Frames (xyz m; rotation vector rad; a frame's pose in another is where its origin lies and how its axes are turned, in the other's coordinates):
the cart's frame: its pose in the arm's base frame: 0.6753 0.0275 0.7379 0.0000 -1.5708 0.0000
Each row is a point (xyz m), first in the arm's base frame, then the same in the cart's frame.
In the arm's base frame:
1: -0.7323 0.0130 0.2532
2: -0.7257 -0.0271 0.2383
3: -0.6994 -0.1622 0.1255
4: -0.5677 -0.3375 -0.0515
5: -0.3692 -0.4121 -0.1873
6: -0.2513 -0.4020 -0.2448
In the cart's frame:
1: -0.4847 -0.0145 1.4076
2: -0.4996 -0.0546 1.4010
3: -0.6124 -0.1897 1.3747
4: -0.7894 -0.3650 1.2430
5: -0.9252 -0.4396 1.0445
6: -0.9827 -0.4295 0.9266

